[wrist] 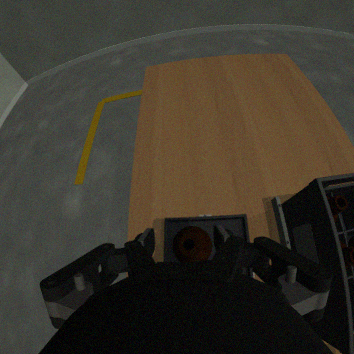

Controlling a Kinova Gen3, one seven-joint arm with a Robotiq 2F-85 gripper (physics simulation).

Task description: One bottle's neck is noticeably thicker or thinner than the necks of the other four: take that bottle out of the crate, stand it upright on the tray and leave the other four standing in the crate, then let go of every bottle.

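Places are measured from the arm's base along level axes (x ahead, y left, z up), in centimetres.
Pixels of known places: gripper, between the fingertips: [183, 235].
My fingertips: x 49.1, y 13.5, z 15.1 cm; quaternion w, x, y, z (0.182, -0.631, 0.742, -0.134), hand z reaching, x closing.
Behind a point stands the place of what it marks.
A brown bottle [193, 244] @(x 48.5, y 13.1, z 6.6 cm) stands upright on the dark tray [206, 217] @(x 54.5, y 9.6, z -6.8 cm), seen from above with its round mouth towards the camera. My gripper [183, 235] @(x 49.1, y 13.5, z 15.1 cm) is open, one finger on each side of the bottle in this view, with a gap to both; nothing is held. The gripper's body hides the near part of the tray. The dark crate [327, 235] @(x 44.3, y -7.3, z 6.7 cm) is at the right edge, and brown bottle tops [341, 201] @(x 48.5, y -12.4, z 6.9 cm) show in its compartments. Part of the crate is out of view, so not every bottle in it shows.
The wooden table [220, 125] @(x 82.3, y -2.2, z -9.4 cm) stretches away beyond the tray. A grey upright rail or panel edge [281, 220] @(x 49.5, y -7.0, z -6.4 cm) stands between the tray and the crate. A yellow line [90, 142] marks the grey floor left of the table.
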